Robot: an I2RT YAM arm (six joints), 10 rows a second.
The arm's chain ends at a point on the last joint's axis. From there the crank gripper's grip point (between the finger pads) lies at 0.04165 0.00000 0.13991 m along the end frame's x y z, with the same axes.
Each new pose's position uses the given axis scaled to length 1; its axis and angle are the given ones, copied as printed.
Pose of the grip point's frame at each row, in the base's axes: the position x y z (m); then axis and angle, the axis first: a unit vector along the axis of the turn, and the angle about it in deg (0 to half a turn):
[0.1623 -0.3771 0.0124 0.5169 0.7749 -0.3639 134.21]
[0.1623 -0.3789 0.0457 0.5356 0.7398 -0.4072 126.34]
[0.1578 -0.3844 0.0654 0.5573 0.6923 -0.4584 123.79]
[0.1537 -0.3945 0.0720 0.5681 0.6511 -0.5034 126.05]
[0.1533 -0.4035 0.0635 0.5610 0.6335 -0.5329 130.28]
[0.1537 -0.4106 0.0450 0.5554 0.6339 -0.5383 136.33]
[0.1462 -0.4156 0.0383 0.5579 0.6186 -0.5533 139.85]
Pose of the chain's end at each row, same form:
[0.1394 -0.2758 0.1149 0.5169 0.7749 -0.3639 134.21]
[0.1332 -0.2640 0.1309 0.5356 0.7398 -0.4072 126.34]
[0.1360 -0.2596 0.1380 0.5573 0.6923 -0.4584 123.79]
[0.1468 -0.2649 0.1389 0.5681 0.6511 -0.5034 126.05]
[0.1599 -0.2733 0.1292 0.5610 0.6335 -0.5329 130.28]
[0.1725 -0.2845 0.1160 0.5554 0.6339 -0.5383 136.33]
[0.1756 -0.2913 0.1090 0.5579 0.6186 -0.5533 139.85]

